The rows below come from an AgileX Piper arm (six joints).
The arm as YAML. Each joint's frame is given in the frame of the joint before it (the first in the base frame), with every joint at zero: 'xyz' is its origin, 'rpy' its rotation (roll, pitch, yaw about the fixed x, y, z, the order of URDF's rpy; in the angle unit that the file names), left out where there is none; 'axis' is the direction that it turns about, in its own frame. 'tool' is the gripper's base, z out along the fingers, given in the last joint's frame.
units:
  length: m
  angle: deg
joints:
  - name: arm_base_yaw
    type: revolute
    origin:
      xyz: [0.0, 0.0, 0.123]
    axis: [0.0, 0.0, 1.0]
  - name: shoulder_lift
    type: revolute
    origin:
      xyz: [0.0, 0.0, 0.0]
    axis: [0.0, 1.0, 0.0]
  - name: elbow
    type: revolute
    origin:
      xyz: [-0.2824, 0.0, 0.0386]
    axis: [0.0, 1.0, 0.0]
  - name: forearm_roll
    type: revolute
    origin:
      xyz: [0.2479, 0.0, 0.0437]
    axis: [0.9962, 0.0, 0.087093]
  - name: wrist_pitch
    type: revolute
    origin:
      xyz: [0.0, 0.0, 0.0]
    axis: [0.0, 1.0, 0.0]
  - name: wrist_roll
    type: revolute
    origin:
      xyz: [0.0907, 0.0, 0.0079]
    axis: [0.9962, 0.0, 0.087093]
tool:
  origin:
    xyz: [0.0, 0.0, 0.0]
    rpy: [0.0, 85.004, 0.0]
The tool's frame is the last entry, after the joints.
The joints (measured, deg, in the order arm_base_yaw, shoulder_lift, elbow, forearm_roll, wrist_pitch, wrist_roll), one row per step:
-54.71 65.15 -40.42 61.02 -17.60 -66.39
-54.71 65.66 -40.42 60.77 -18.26 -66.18
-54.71 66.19 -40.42 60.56 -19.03 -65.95
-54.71 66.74 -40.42 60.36 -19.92 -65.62
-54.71 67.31 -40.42 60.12 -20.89 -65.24
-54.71 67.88 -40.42 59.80 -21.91 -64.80
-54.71 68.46 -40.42 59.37 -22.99 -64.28
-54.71 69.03 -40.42 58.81 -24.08 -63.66
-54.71 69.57 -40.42 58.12 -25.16 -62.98
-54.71 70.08 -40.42 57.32 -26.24 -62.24
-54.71 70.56 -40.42 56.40 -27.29 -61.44
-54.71 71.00 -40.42 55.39 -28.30 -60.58
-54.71 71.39 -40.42 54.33 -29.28 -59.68
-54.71 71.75 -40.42 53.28 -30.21 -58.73
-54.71 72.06 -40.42 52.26 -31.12 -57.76
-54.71 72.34 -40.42 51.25 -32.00 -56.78
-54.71 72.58 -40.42 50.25 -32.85 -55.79
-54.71 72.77 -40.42 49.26 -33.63 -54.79
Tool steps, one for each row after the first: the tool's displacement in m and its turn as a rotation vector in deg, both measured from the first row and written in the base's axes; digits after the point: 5 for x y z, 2 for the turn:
0.00026 -0.00177 -0.00153 -0.03 0.27 -0.50
0.00041 -0.00365 -0.00307 -0.08 0.49 -1.09
0.00045 -0.00562 -0.00460 -0.15 0.63 -1.81
0.00044 -0.00766 -0.00614 -0.28 0.76 -2.57
0.00040 -0.00970 -0.00758 -0.47 0.89 -3.35
0.00034 -0.01176 -0.00896 -0.73 1.03 -4.14
0.00031 -0.01377 -0.01021 -1.08 1.16 -4.88
0.00031 -0.01565 -0.01126 -1.51 1.30 -5.56
0.00033 -0.01743 -0.01208 -2.04 1.44 -6.19
0.00041 -0.01908 -0.01272 -2.64 1.57 -6.72
0.00055 -0.02058 -0.01313 -3.29 1.68 -7.18
0.00069 -0.02191 -0.01330 -4.00 1.73 -7.56
0.00088 -0.02312 -0.01336 -4.70 1.71 -7.90
0.00102 -0.02417 -0.01321 -5.41 1.59 -8.21
0.00117 -0.02510 -0.01293 -6.13 1.43 -8.48
0.00131 -0.02590 -0.01249 -6.86 1.22 -8.71
0.00146 -0.02652 -0.01189 -7.58 0.95 -8.88

